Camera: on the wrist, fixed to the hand. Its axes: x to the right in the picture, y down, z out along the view.
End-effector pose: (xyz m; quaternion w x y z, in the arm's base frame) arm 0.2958 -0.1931 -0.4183 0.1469 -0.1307 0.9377 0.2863
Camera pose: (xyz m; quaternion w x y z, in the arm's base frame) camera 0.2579 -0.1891 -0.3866 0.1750 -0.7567 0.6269 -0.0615
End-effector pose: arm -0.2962 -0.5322 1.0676 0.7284 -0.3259 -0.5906 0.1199
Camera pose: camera -0.2547 -0.5054 1.0636 0.7272 0.2693 -0.5051 -0.3788
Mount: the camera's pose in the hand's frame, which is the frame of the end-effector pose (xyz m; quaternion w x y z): 0.0232 0.0315 -0.0304 0.6949 0.1489 0.1527 -0.6868
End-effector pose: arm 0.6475 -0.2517 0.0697 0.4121 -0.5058 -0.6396 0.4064
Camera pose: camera 0.6824 -0.2208 0.0529 0.7385 0.0871 -0.6684 0.0174
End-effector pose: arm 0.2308 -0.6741 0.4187 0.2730 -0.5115 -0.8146 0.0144
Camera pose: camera 0.2632 -0.6474 0.4450 0.4001 0.2425 -0.8735 -0.1343
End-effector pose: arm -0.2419 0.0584 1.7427 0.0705 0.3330 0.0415 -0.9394
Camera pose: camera -0.2358 0.0287 1.7035 0.6521 -0.3568 -0.1284 0.6565
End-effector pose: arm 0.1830 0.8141 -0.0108 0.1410 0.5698 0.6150 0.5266
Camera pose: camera 0.1697 0.8126 0.0369 0.2809 -0.0858 0.9186 0.2645
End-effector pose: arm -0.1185 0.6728 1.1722 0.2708 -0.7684 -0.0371 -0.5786
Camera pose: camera -0.1257 0.6261 1.1871 0.0891 0.3798 0.5983 0.6999
